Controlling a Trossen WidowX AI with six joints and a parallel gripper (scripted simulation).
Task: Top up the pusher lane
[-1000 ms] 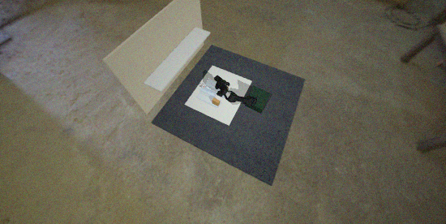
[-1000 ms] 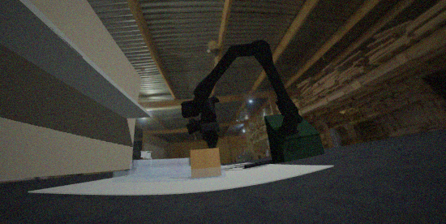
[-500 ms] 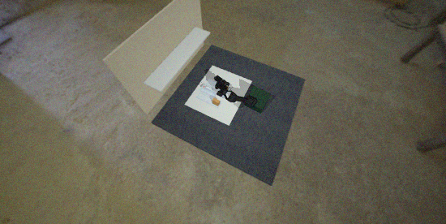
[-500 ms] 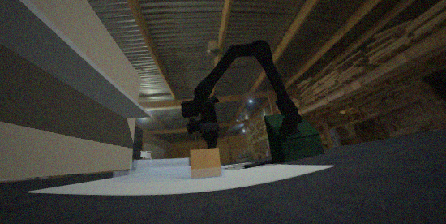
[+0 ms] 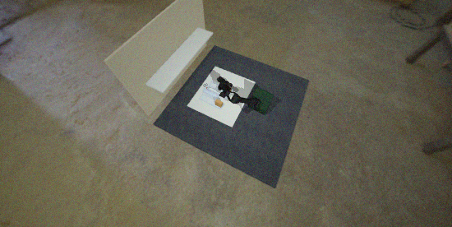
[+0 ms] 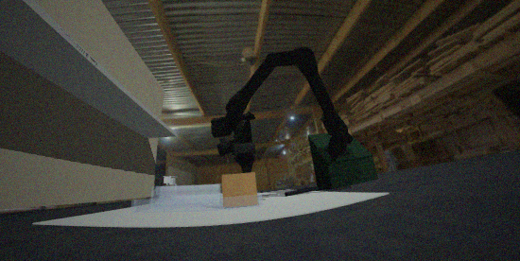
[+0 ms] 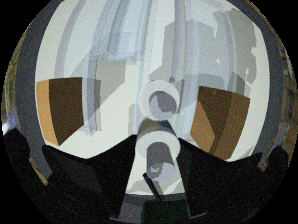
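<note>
The grey mat is 50 mm ahead of my gripper tip, 30 mm to the right of it and 60 mm below it. The rest, counted from my gripper tip: clear pusher lane (140 mm ahead, 40 mm below); grey shelf (500 mm ahead, 90 mm to the right, 310 mm above).
</note>
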